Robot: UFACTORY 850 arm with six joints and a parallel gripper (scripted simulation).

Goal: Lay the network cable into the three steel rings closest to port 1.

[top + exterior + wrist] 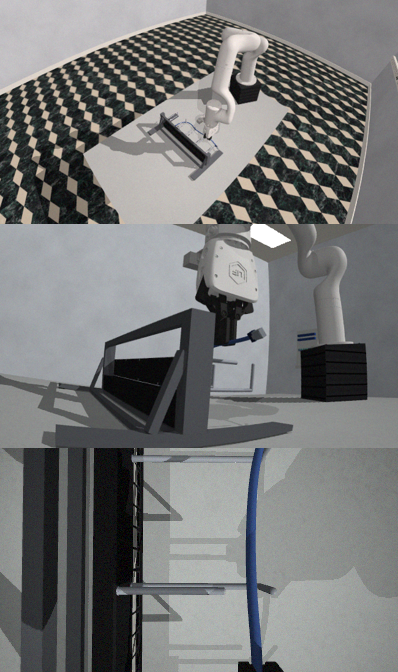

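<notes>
Right now my hand is 2 cm short of the grey plug, 8 cm to the right of it and 2 cm above it. Round my hand: dark grey rack 9 cm ahead, 16 cm to the right, 8 cm below.
</notes>
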